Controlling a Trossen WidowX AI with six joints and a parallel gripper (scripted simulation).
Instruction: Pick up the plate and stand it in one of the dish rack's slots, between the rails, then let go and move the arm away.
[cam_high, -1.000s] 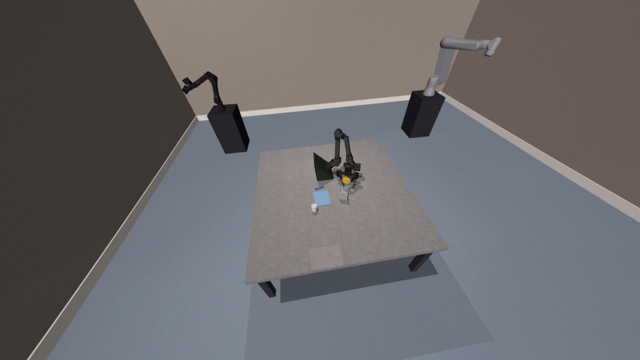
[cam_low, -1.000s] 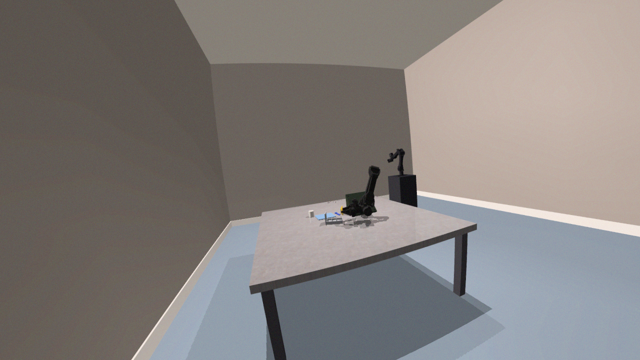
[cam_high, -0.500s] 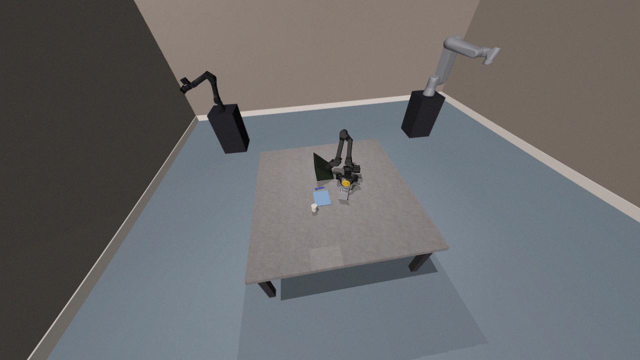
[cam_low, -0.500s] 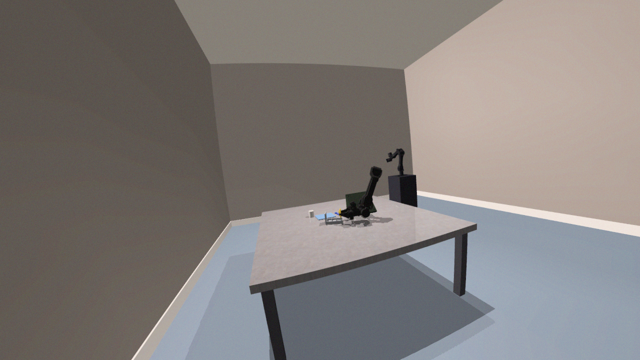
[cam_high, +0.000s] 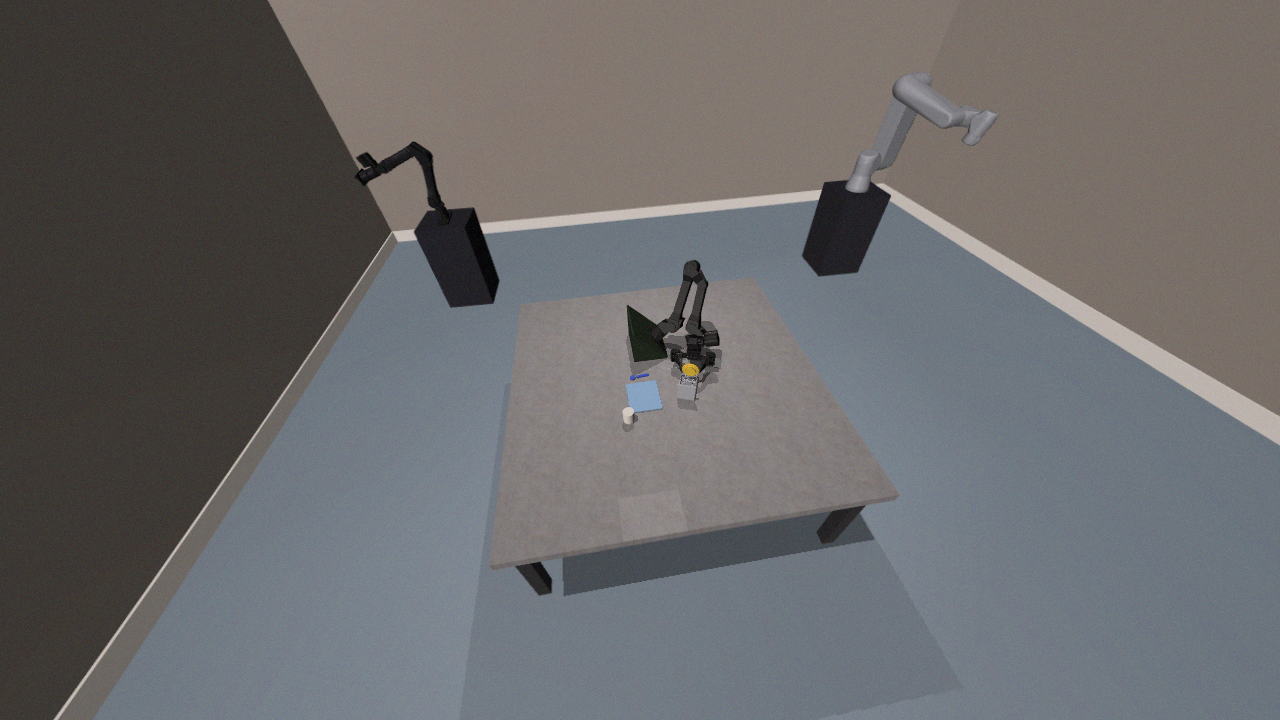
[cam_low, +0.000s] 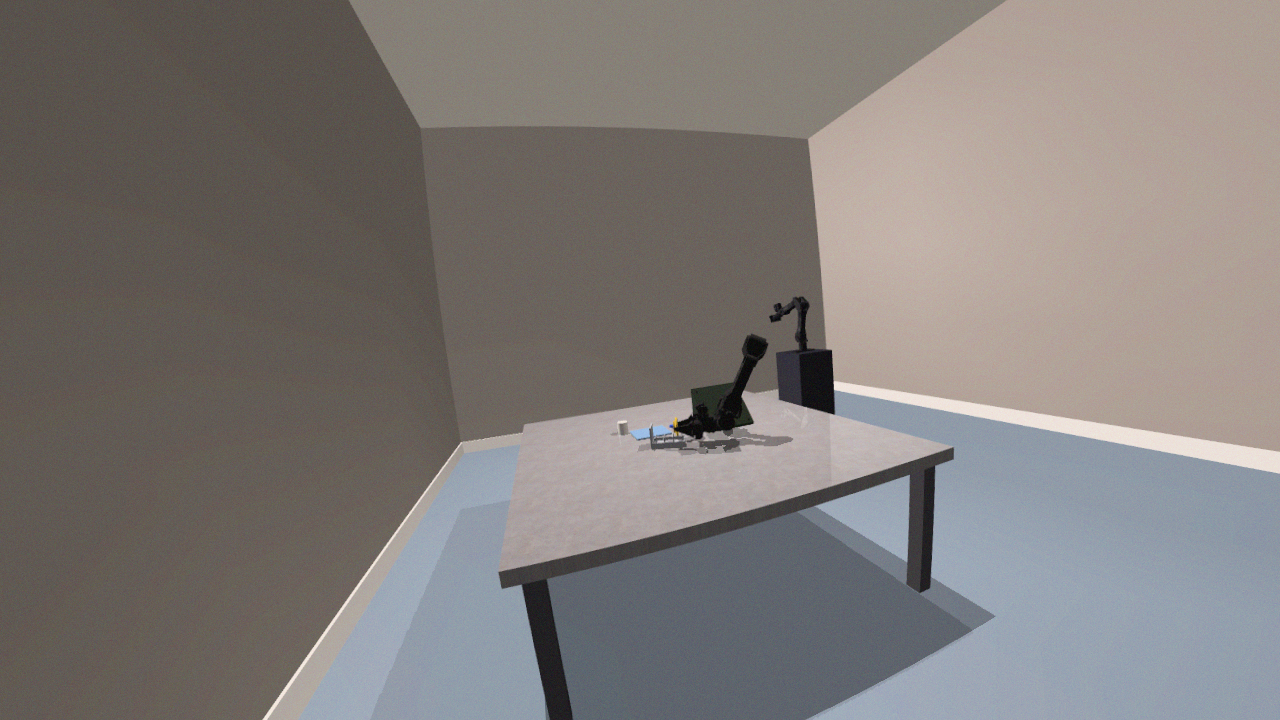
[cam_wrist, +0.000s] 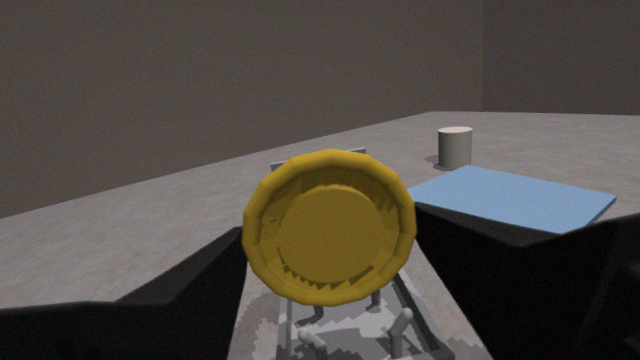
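My gripper tip is now 10 mm past the yellow plate. From my gripper tip the other things lie so: blue spoon: 210 mm to the right, 70 mm below, 60 mm behind; grey dish rack: 50 mm below, 20 mm ahead, 10 mm to the right; light blue mat: 200 mm to the right, 70 mm below, 50 mm ahead.
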